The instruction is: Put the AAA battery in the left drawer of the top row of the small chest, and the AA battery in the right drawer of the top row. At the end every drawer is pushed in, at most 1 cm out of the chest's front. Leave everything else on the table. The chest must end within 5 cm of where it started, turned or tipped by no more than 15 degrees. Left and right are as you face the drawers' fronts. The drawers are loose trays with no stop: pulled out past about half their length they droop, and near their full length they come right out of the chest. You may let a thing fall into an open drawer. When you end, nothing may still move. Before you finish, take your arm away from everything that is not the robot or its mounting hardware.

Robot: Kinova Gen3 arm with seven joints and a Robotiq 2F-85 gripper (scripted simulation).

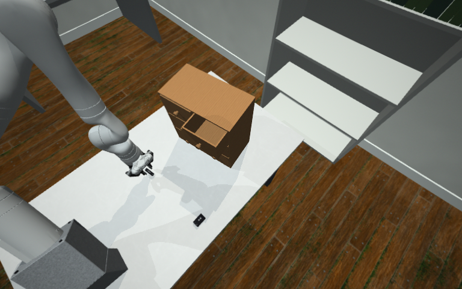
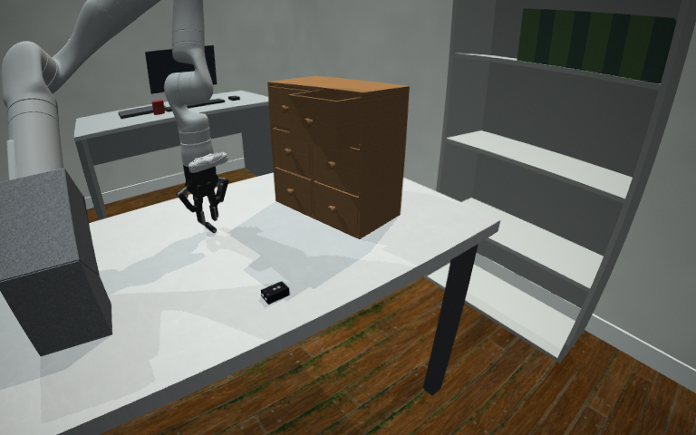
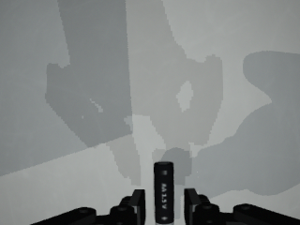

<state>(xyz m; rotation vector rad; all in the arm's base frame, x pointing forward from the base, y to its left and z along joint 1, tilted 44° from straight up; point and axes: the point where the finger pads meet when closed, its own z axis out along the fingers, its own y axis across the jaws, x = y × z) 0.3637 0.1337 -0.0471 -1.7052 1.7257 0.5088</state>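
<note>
My gripper is now 3 cm above the black AA battery. Round my hand: blue AAA battery: 29 cm ahead, 7 cm to the right, 19 cm above; then black box: 2 cm behind, 32 cm to the right, 3 cm below.
</note>
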